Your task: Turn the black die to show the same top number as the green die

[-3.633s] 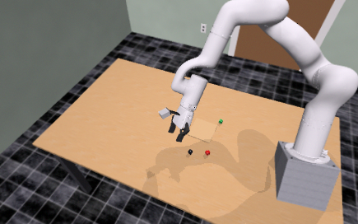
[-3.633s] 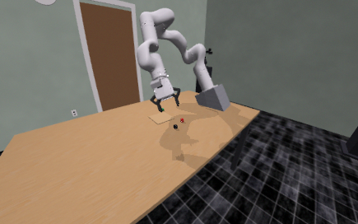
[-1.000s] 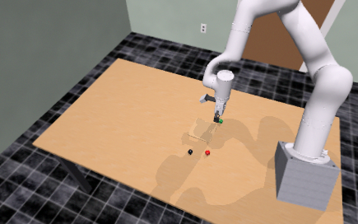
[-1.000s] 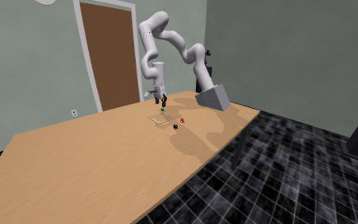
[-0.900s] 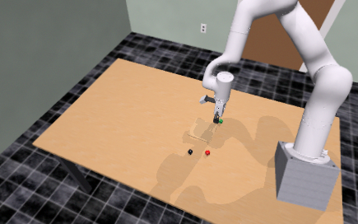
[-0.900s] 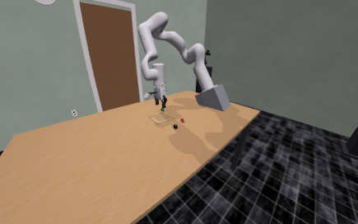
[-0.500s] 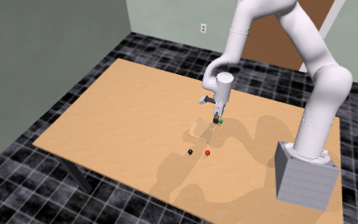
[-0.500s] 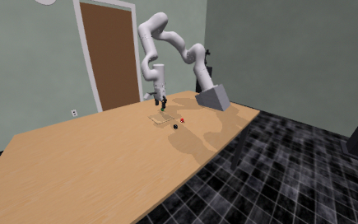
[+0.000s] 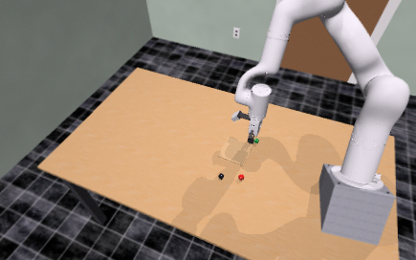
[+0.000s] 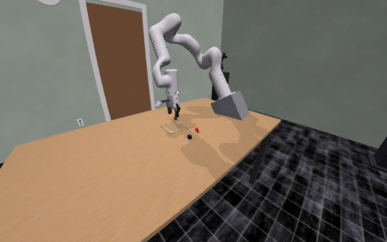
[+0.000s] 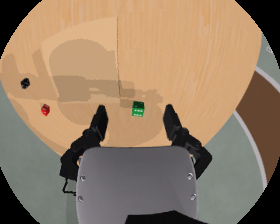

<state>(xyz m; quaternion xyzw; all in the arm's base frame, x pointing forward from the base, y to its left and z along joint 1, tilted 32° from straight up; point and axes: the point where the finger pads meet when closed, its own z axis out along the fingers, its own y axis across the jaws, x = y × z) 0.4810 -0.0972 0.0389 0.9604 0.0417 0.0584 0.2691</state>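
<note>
The green die is 2 cm behind my hand, 1 cm to the right of it and 4 cm below it. Also, from my hand: black die (6 cm ahead, 27 cm to the left, 4 cm below); red die (3 cm behind, 24 cm to the left, 4 cm below); tan mat (6 cm ahead, 10 cm to the left, 5 cm below).
</note>
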